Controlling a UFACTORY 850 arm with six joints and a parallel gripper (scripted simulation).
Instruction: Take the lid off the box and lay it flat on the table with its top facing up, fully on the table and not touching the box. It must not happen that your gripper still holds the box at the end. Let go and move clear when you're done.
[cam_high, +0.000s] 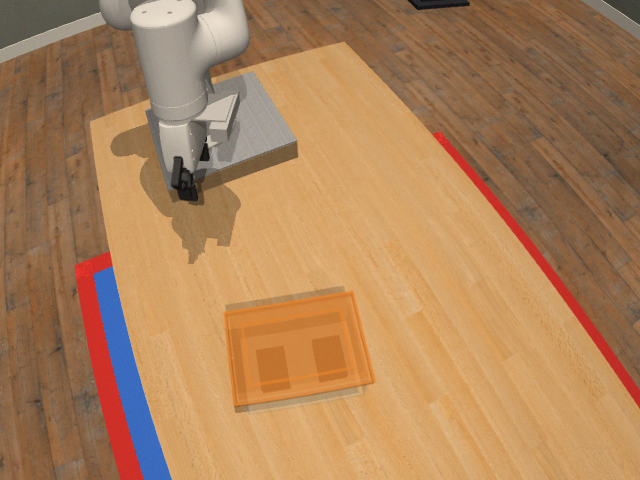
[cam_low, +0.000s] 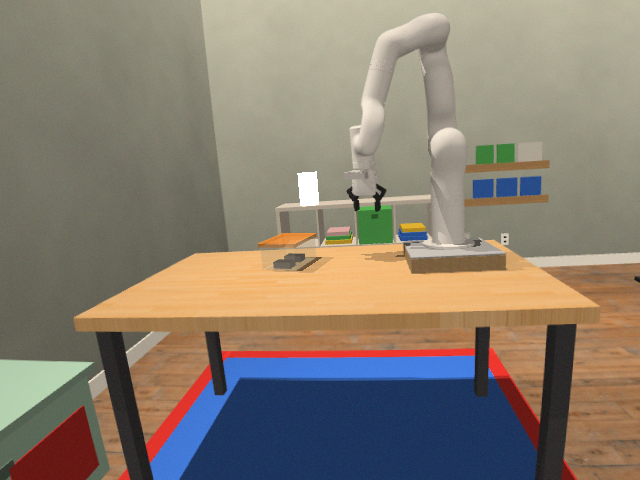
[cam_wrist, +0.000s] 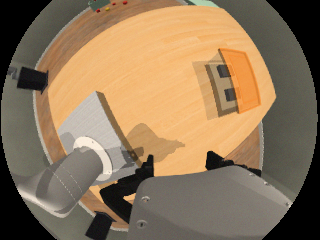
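My gripper is now 310 mm short of the orange lid, 90 mm to the right of it and 100 mm above it. The rest, counted from my hand: clear box (310 mm ahead, 90 mm to the left, 150 mm below).
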